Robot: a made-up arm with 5 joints.
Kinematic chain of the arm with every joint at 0, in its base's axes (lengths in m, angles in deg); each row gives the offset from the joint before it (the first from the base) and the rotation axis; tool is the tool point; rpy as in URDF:
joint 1: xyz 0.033 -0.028 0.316 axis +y
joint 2: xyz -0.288 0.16 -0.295 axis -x
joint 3: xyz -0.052 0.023 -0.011 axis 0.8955 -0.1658 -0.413
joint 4: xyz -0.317 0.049 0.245 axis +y
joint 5: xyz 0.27 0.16 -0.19 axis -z
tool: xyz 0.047 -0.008 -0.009 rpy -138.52 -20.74 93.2
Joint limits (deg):
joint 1: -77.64..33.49
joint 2: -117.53..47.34
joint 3: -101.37..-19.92
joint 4: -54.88..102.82
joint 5: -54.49..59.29
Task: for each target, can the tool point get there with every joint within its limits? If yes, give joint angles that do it. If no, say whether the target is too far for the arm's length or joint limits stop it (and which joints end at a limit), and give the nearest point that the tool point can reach.
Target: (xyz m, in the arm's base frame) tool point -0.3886 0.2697 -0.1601
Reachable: yes | joints -12.57 -76.03 -92.96 17.98 -19.75
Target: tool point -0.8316 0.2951 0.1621
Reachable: yes | joints 12.45 -50.14 -33.57 74.30 -34.41
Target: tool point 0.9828 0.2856 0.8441
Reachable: no: joint limits stop it (at a limit: joint 1, joint 2) | nearest point 0.4038 0.3882 -0.0895 | short by 1.103 m
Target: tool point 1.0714 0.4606 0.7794
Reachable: no: joint limits stop it (at a limit: joint 1, joint 2) | nearest point 0.4257 0.4206 -0.1032 | short by 1.094 m
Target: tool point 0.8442 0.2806 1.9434
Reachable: no: too far | nearest point -0.1766 0.1649 0.6578 | short by 1.646 m
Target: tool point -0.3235 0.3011 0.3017
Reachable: yes | joints -11.69 -51.61 -40.78 -39.73 -25.76
